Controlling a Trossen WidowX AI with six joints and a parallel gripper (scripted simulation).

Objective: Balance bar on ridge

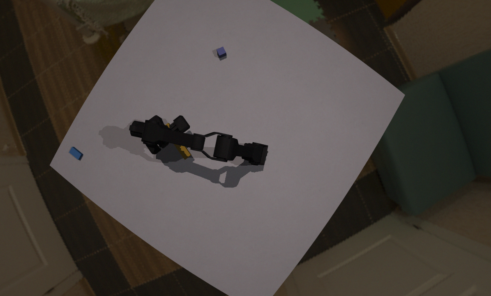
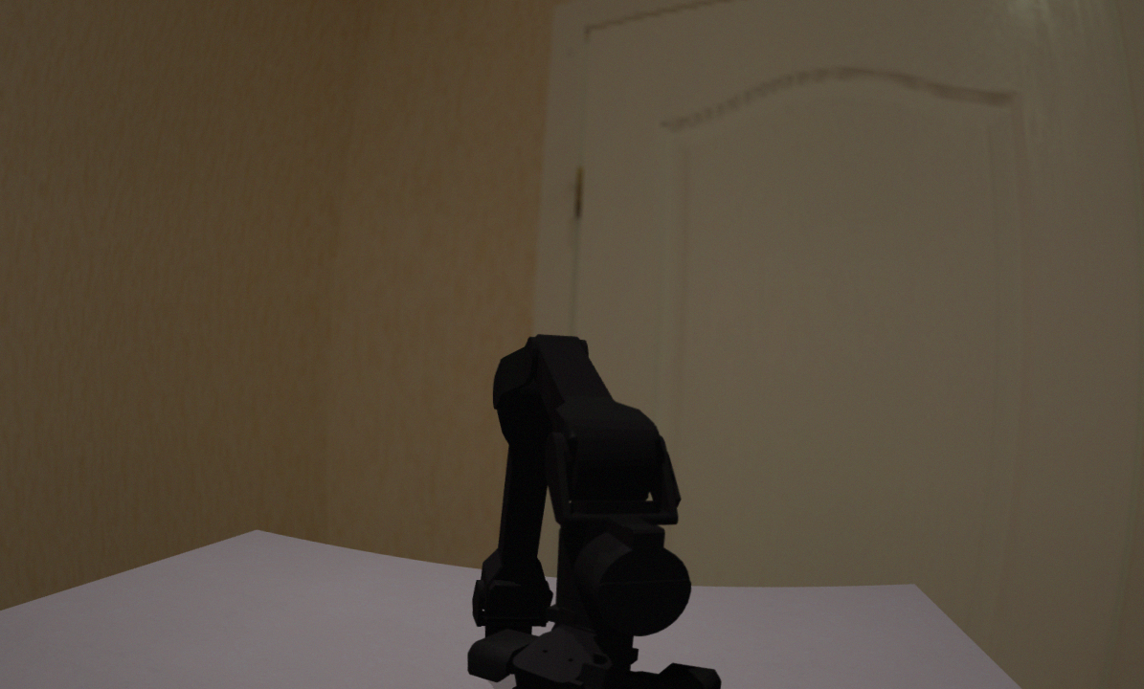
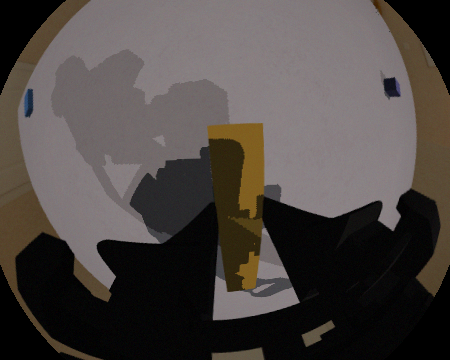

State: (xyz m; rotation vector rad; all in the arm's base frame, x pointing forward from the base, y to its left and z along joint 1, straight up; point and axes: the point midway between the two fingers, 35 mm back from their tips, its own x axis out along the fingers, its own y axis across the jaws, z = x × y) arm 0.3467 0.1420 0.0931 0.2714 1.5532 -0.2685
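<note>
Now: the yellow bar 30 mm behind my gripper tip and 10 mm to the left of it. Round my gripper tip: purple-blue cube 50 mm ahead, 430 mm to the right, 40 mm below.
</note>
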